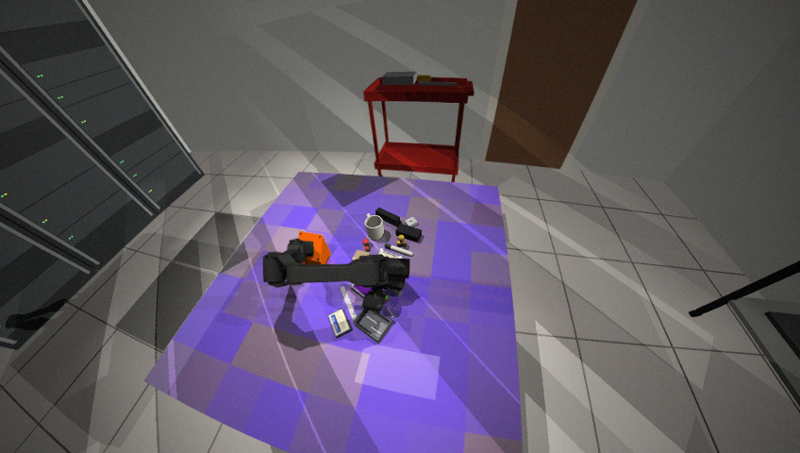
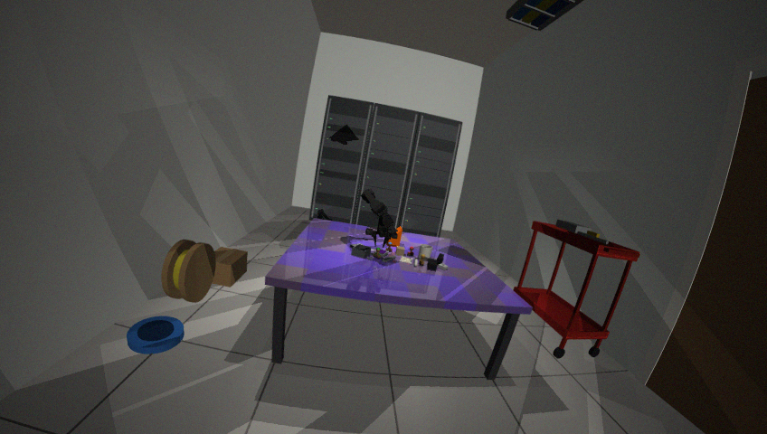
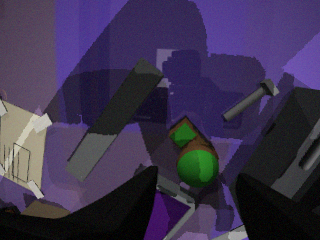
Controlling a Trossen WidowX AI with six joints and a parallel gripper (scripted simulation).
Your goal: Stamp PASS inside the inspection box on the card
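Right now the green-knobbed stamp is 5 cm below my gripper tip. The rest, counted from my gripper tip: grey bar (1 cm ahead, 7 cm to the left, 6 cm below); then ink pad (9 cm behind, 4 cm to the left, 6 cm below); then bolt (4 cm ahead, 5 cm to the right, 6 cm below).
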